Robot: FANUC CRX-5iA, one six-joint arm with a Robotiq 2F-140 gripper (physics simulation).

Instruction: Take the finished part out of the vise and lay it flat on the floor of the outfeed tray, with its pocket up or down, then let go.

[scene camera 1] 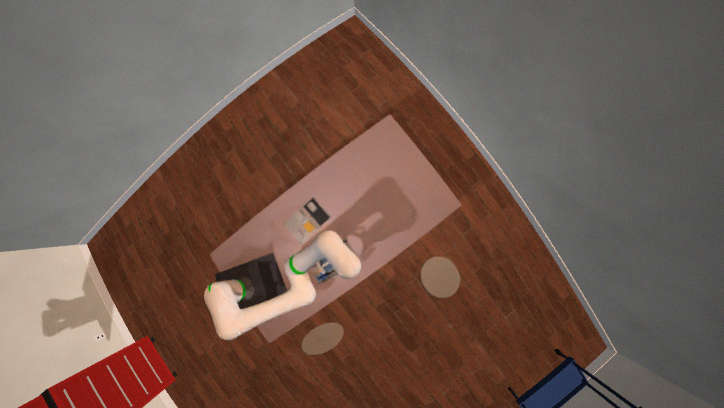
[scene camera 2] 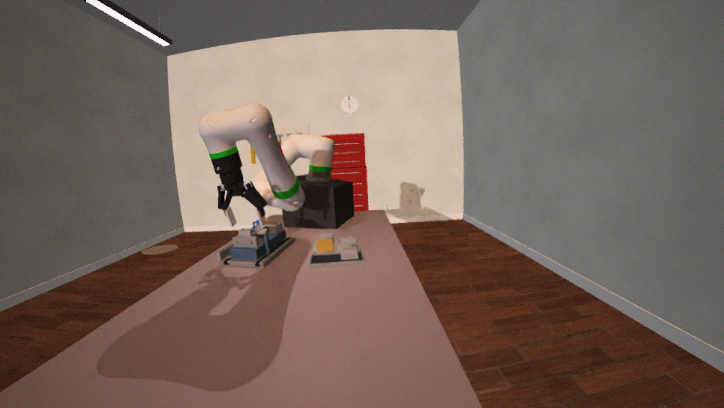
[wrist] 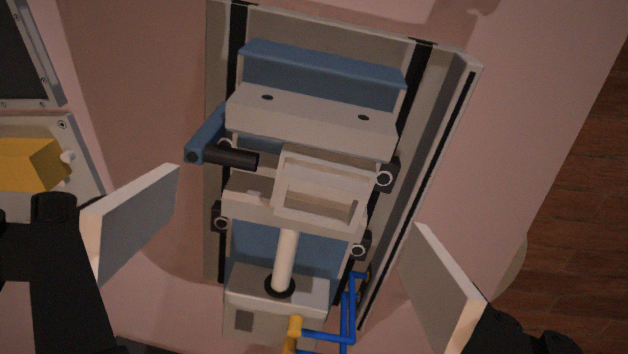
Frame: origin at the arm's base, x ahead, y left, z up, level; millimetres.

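Seen in the pictures: gripper, between the fingertips: point(scene camera 2: 248, 224) point(wrist: 293, 219); arm's base, origin of its link: point(scene camera 1: 243, 288) point(scene camera 2: 318, 181).
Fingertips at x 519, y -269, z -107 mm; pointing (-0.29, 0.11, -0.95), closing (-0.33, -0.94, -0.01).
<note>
Pixels of each thing's top centre, then the offset from my fingertips to it. "*": a spot on its surface instead.
- finished part, centre of its top: point(wrist: 319, 205) point(scene camera 2: 246, 229) dz -19, dx -6, dy -13 mm
- vise, centre of its top: point(wrist: 292, 258) point(scene camera 2: 257, 228) point(scene camera 1: 329, 263) dz -35, dx -66, dy +14 mm
- pale block, centre of its top: point(scene camera 2: 348, 248) point(scene camera 1: 310, 206) dz -93, dx +91, dy +361 mm
- vise handle, a spot on its surface: point(wrist: 231, 157) * dz -39, dx +19, dy +42 mm
- grey plate, a spot on its surface: point(wrist: 87, 170) * dz -126, dx -37, dy +233 mm
- yellow block, centre of its top: point(wrist: 9, 174) point(scene camera 2: 324, 240) point(scene camera 1: 308, 227) dz -90, dx -17, dy +280 mm
The finished part point(wrist: 325, 187), a pale block with a rectangular pocket, is in the vise point(scene camera 1: 324, 274) point(scene camera 2: 247, 252) point(wrist: 311, 121), between the far jaw and the near jaw. In the wrist view its pocket faces the camera and its near edge overlaps the near jaw. My gripper point(scene camera 2: 246, 218) point(wrist: 293, 219) is wide open and empty. It hangs tilted above the vise, with one pad on each side of the part and apart from it. In the overhead view the arm hides the gripper. The dark-floored outfeed tray point(scene camera 1: 320, 216) point(scene camera 2: 334, 264) stands beside the vise; a pale block point(scene camera 1: 312, 206) point(scene camera 2: 348, 252) is in it.
A vise handle point(wrist: 231, 157) with a black grip sticks up left of the part. Blue hoses point(wrist: 327, 336) with yellow fittings are at the near end. A grey plate point(wrist: 87, 170) holds a yellow block point(scene camera 1: 308, 226) point(scene camera 2: 324, 244) point(wrist: 25, 165). The black robot base point(scene camera 2: 319, 205) stands behind.
</note>
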